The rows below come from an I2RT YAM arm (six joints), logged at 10 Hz.
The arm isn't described. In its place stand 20 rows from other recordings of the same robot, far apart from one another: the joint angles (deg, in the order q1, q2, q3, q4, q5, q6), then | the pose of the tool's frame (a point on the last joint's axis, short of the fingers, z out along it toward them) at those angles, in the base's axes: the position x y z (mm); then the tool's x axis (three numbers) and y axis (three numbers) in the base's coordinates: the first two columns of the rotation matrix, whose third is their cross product.
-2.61, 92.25, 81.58, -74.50, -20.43, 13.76 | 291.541, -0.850, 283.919, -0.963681, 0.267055, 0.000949, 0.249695, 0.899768, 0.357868
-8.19, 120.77, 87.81, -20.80, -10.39, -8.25 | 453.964, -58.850, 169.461, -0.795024, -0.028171, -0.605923, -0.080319, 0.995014, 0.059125
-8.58, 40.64, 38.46, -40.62, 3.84, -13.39 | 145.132, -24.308, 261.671, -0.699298, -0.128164, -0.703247, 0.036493, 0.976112, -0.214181
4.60, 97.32, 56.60, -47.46, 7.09, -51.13 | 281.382, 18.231, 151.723, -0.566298, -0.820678, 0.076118, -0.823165, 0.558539, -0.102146
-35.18, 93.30, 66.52, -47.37, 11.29, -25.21 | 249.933, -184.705, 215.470, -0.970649, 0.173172, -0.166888, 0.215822, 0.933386, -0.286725
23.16, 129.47, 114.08, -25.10, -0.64, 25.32 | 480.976, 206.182, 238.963, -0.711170, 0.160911, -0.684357, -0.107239, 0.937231, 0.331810
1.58, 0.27, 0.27, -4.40, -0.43, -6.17 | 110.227, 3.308, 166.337, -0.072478, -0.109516, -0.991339, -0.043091, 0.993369, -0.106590
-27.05, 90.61, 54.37, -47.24, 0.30, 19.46 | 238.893, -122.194, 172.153, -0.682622, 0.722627, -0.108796, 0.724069, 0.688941, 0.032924
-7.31, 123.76, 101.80, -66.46, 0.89, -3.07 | 415.913, -53.911, 187.457, -0.996908, 0.073895, -0.026702, 0.074363, 0.997087, -0.016981
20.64, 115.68, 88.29, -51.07, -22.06, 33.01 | 370.496, 153.844, 187.158, -0.985168, 0.168448, 0.032714, 0.166596, 0.893242, 0.417569
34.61, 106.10, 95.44, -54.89, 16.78, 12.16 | 326.671, 212.953, 282.400, -0.826251, -0.325170, -0.459971, -0.277642, 0.945573, -0.169727
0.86, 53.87, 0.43, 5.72, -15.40, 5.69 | 131.189, 11.424, 85.534, -0.755283, 0.084260, -0.649960, -0.118806, 0.957670, 0.262209
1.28, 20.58, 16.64, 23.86, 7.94, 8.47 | 124.190, -2.144, 286.550, 0.352773, 0.153798, -0.922983, 0.056369, 0.981115, 0.185030
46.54, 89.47, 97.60, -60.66, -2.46, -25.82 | 217.808, 232.065, 384.575, -0.167750, -0.809636, -0.562450, -0.906731, 0.350633, -0.234297
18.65, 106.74, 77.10, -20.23, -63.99, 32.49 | 365.363, 157.081, 228.783, -0.981183, -0.082547, -0.174545, -0.192083, 0.325562, 0.925804
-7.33, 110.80, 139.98, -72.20, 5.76, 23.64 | 374.852, -51.821, 457.479, -0.539809, 0.471690, -0.697219, 0.454297, 0.860529, 0.230443
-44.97, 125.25, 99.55, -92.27, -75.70, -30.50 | 293.448, -244.380, 203.790, -0.790167, 0.612145, -0.030254, 0.110321, 0.190613, 0.975447
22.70, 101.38, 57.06, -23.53, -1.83, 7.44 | 304.563, 128.634, 142.571, -0.898644, -0.235622, -0.370029, -0.282834, 0.955980, 0.078150
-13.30, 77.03, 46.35, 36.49, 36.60, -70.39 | 291.081, -90.619, 307.743, -0.684684, -0.615243, -0.390747, 0.348520, 0.194477, -0.916904
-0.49, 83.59, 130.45, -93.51, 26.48, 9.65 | 186.800, -17.471, 518.668, -0.664269, 0.155730, -0.731091, 0.431175, 0.878769, -0.204579
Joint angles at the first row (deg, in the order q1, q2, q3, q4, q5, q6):
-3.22 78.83 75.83 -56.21 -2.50 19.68
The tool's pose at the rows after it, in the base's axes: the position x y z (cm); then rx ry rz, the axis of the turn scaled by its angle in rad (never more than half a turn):
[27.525 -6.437 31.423 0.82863 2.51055 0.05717]
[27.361 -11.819 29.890 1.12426 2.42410 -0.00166]
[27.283 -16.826 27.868 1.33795 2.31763 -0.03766]
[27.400 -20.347 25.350 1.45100 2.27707 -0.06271]
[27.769 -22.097 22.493 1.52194 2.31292 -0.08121]
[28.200 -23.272 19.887 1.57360 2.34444 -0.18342]
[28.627 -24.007 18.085 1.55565 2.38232 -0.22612]
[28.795 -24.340 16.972 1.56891 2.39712 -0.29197]
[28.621 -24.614 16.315 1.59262 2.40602 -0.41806]
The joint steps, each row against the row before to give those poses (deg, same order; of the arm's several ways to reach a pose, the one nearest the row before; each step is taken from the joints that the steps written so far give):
-9.93 2.58 0.00 0.38 2.62 3.67
-10.12 3.60 0.00 1.90 0.68 2.95
-8.30 4.79 0.00 4.59 0.02 1.93
-4.94 5.24 0.00 3.93 0.00 0.09
-1.86 5.16 0.00 1.29 0.59 -0.27
-0.61 4.59 0.00 1.62 4.24 -0.22
-0.33 3.17 0.00 2.07 1.44 -1.94
0.02 1.90 0.00 0.79 2.69 -0.18
-0.02 1.14 0.00 -0.26 5.07 0.03

